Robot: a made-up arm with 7 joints.
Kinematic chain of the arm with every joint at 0, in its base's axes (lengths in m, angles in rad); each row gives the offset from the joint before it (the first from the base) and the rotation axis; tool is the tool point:
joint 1: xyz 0 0 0 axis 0 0.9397 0.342
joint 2: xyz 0 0 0 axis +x
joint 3: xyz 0 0 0 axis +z
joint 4: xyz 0.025 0 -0.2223 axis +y
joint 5: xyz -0.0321 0 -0.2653 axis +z
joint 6: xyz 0 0 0 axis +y
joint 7: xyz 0 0 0 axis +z
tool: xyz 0 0 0
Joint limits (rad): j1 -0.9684..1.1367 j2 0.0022..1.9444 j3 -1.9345..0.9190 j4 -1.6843..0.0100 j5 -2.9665..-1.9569 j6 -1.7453..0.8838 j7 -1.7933..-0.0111
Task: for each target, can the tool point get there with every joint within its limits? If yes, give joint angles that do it. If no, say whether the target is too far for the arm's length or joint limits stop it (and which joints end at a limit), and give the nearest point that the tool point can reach.
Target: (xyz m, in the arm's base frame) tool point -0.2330 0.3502 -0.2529
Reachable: yes | joints 0.7245 0.8954 -0.1906 -0.2652 -2.8385 -1.0179 -0.5025
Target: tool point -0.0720 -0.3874 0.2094
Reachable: no: joint limits stop it (at a limit: joint 1, joint 2, joint 3, joint 4) | nearest point -0.1507 -0.3282 -0.0719 | short by 0.298 m
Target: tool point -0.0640 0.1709 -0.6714
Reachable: no: too far | nearest point -0.0452 0.1206 -0.4737 | short by 0.205 m
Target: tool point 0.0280 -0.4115 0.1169
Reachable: no: joint limits stop it (at a limit: joint 1, joint 2, joint 4) | nearest point 0.1896 -0.3107 -0.0561 | short by 0.257 m
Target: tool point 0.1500 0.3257 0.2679
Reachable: yes | joints -0.3390 1.7304 0.6918 -1.0830 -2.1404 0.6318 -0.7546
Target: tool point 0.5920 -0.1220 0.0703
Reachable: no: too far | nearest point 0.4285 -0.0754 -0.0045 | short by 0.186 m
